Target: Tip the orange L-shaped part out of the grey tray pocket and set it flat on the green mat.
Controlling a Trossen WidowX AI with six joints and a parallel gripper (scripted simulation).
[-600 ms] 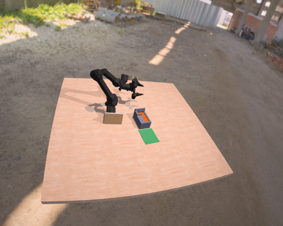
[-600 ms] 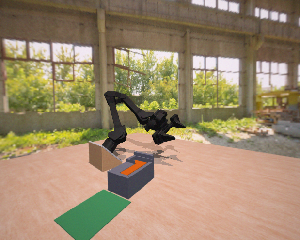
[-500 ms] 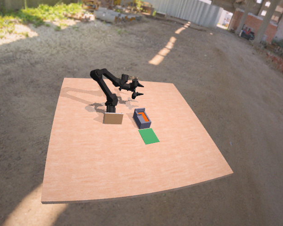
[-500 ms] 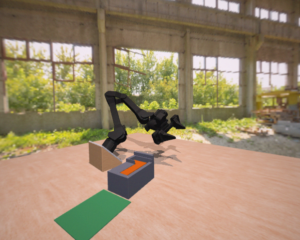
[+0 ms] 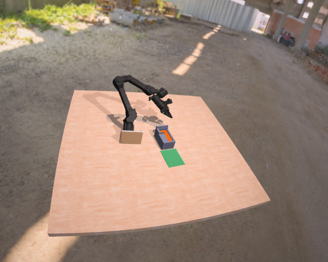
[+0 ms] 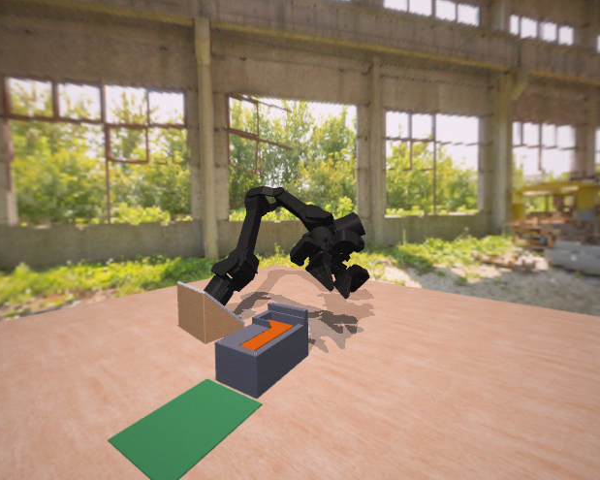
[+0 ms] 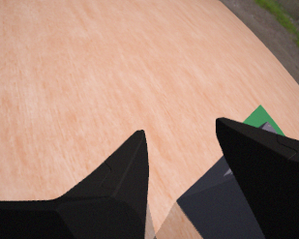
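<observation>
My gripper tip is 110 mm to the left of the orange L-shaped part, 90 mm past it and 70 mm above it. From my gripper tip the other things lie so: green mat: 280 mm to the right, 130 mm below, 80 mm behind.
</observation>
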